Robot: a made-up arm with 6 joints.
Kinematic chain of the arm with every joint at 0, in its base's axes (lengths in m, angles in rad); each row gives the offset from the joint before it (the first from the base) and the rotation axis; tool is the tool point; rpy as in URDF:
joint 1: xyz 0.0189 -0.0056 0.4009 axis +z
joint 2: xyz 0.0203 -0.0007 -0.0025 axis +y
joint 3: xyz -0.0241 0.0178 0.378 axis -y
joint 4: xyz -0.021 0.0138 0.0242 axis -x
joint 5: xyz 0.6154 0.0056 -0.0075 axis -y
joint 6: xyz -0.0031 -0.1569 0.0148 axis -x
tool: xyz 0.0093 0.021 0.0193 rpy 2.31 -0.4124 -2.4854
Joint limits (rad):
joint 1: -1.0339..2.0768
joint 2: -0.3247..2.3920
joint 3: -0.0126..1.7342
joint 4: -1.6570..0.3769
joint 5: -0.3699..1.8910
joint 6: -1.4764..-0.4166
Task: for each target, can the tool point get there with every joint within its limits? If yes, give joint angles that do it. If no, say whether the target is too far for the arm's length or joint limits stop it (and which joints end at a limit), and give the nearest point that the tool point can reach.
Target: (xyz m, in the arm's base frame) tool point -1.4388 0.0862 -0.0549
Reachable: no: too far | nearest point -0.4145 0.6538 -0.0549 | short by 1.171 m
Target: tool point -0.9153 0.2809 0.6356
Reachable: no: joint limits stop it (at a limit: joint 1, joint 4, joint 5) | nearest point -0.3740 0.5808 0.6356 | short by 0.619 m
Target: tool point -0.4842 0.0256 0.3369
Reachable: no: joint limits stop it (at a limit: joint 1, joint 3, joint 4, joint 5) | nearest point -0.3147 0.4739 0.2609 | short by 0.485 m
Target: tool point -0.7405 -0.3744 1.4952
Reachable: no: too far | nearest point -0.4498 -0.2332 1.2401 | short by 0.412 m
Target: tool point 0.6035 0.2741 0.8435
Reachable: yes | joints 0.5300 0.2286 0.5610 -1.0592 1.3997 -1.2967
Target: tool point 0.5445 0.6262 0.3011
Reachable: yes | joints 1.0077 0.9340 0.2069 0.1542 -0.0843 -0.6094
